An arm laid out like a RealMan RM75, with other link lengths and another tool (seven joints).
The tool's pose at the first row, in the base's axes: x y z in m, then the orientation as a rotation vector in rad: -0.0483, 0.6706, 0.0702, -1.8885, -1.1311, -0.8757
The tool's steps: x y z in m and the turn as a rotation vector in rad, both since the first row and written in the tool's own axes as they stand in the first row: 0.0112, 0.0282, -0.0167, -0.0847, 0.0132, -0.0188; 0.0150, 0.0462, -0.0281, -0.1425, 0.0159, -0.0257; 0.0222, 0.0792, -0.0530, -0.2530, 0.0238, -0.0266; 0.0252, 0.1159, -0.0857, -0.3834, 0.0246, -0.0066; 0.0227, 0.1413, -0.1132, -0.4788, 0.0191, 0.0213; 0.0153, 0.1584, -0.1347, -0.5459, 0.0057, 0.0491; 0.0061, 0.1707, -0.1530, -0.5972, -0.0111, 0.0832; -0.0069, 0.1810, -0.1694, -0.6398, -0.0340, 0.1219; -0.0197, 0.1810, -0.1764, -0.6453, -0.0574, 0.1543; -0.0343, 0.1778, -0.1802, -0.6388, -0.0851, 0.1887; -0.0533, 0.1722, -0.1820, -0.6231, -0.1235, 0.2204
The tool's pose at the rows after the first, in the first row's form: -0.0213, 0.6515, 0.0805, -1.9404, -1.1213, -0.9588; -0.0054, 0.6374, 0.0846, -1.9819, -1.1111, -1.0073; 0.0230, 0.6081, 0.0943, -2.0633, -1.0740, -1.0964; 0.0520, 0.5693, 0.1032, -2.1722, -1.0071, -1.1826; 0.0694, 0.5364, 0.1080, -2.2604, -0.9429, -1.2322; 0.0785, 0.5094, 0.1078, -2.3319, -0.8920, -1.2530; 0.0831, 0.4861, 0.1057, -2.3959, -0.8410, -1.2542; 0.0848, 0.4635, 0.1001, -2.4589, -0.7909, -1.2393; 0.0788, 0.4524, 0.0928, -2.4917, -0.7652, -1.2000; 0.0698, 0.4444, 0.0832, -2.5186, -0.7453, -1.1463; 0.0573, 0.4372, 0.0695, -2.5446, -0.7390, -1.0775
